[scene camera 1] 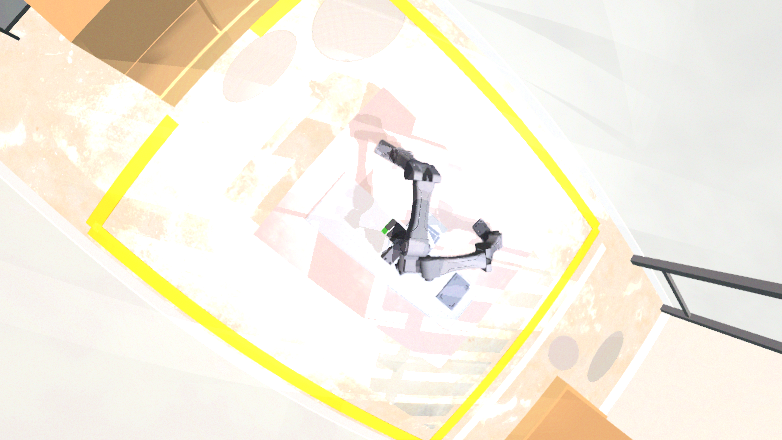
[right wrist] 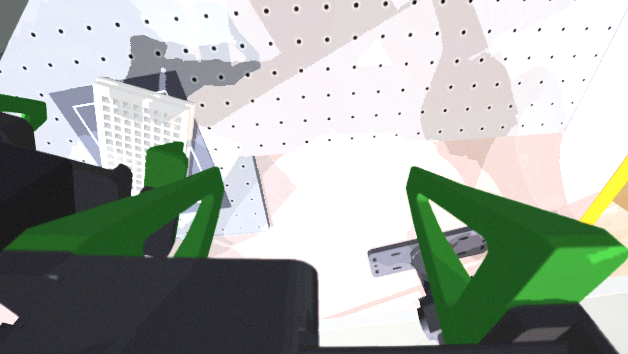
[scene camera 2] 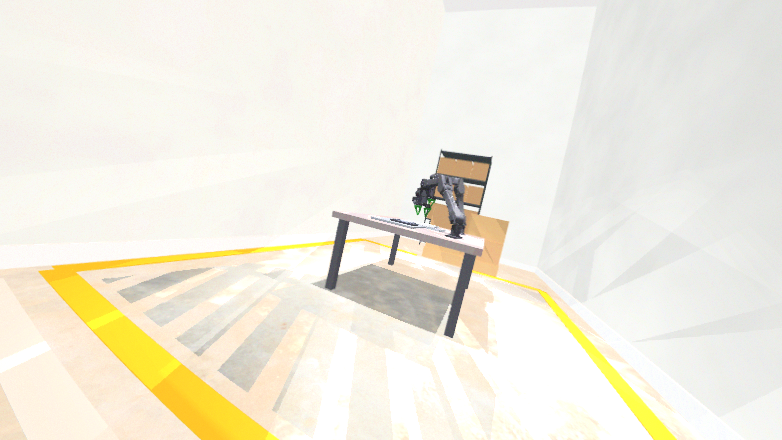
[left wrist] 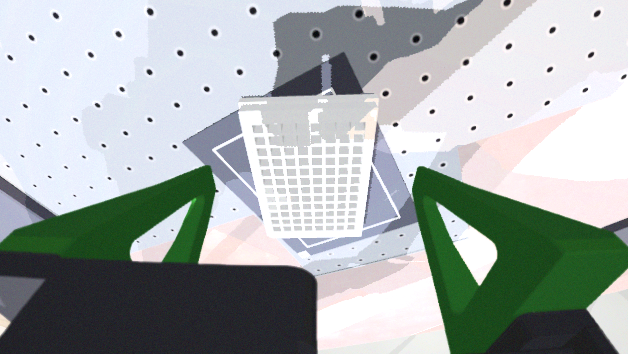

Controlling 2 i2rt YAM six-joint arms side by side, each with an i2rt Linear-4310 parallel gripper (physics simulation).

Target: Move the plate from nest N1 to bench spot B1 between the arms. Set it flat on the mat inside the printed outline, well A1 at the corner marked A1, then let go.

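Frame: origin at the left arm's base, x back, y right, z up, level; centimetres.
Seen in the pictures: left gripper, fingertip midpoint: [right wrist: 115,130] [scene camera 2: 421,216] [left wrist: 313,177]; right gripper, fingertip midpoint: [scene camera 1: 394,233] [right wrist: 314,177]; left arm's base at its link origin: [scene camera 1: 486,236] [scene camera 2: 454,237]; right arm's base at its link origin: [scene camera 1: 395,156].
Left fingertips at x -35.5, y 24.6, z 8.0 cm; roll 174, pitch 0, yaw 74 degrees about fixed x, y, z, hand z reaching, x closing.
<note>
Offsets run from my left fingertips to a thing's top centre. "spot": to the spot under its first point. Level surfaces: height alone.
The white well plate {dx +5.2, dy -1.7, dz -5.1 cm} [left wrist: 310,187] [right wrist: 145,125] lies over the blue-grey mat {dz -6.5 cm} [left wrist: 215,132] [right wrist: 71,97], turned relative to the printed white outline {spot: dx +3.3, dy -7.3, dz -6.5 cm} [left wrist: 234,171] and crossing its lines. Whether it lies fully flat is hard to tell, and the A1 mark and plate lettering are not readable. My left gripper [left wrist: 313,177] [right wrist: 115,130] is open above the plate, with a finger well out on each side and neither touching it. My right gripper [right wrist: 314,177] is open and empty, off to the right of the plate in the right wrist view. Part of the right gripper's green finger shows in scene camera 1.
The mat is on a pale perforated board {dz -6.7 cm} [left wrist: 150,100] [right wrist: 325,80]. A blue-grey pad {spot: dx +2.5, dy -32.5, dz -5.5 cm} [scene camera 1: 452,291] lies below the arms in scene camera 1. The left arm's fingers reach close beside the right gripper. A dark slotted bracket [right wrist: 392,257] is near the lower right of the right wrist view.
</note>
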